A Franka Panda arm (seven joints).
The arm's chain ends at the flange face. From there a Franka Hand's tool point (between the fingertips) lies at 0.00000 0.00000 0.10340 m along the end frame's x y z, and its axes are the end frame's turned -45 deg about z.
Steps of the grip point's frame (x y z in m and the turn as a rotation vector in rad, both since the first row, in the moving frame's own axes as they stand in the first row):
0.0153, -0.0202, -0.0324, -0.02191, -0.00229, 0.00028
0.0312, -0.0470, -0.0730, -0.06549, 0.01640, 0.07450
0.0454, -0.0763, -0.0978, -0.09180, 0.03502, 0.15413
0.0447, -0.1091, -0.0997, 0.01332, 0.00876, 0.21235
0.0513, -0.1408, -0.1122, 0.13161, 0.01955, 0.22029
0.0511, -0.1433, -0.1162, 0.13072, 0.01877, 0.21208
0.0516, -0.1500, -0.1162, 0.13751, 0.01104, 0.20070
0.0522, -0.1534, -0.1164, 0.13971, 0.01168, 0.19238
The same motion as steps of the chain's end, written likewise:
-0.0049, -0.0269, -0.0324, -0.01711, 0.01387, 0.00028
-0.0170, -0.0591, -0.0728, -0.03471, 0.05790, 0.07450
-0.0308, -0.0909, -0.0973, -0.04015, 0.08968, 0.15413
-0.0454, -0.1071, -0.0997, 0.01561, -0.00322, 0.21235
-0.0564, -0.1240, -0.1113, 0.10689, -0.07924, 0.22029
-0.0582, -0.1258, -0.1153, 0.10571, -0.07916, 0.21208
-0.0615, -0.1309, -0.1152, 0.10504, -0.08943, 0.20070
-0.0633, -0.1335, -0.1154, 0.10705, -0.09053, 0.19238

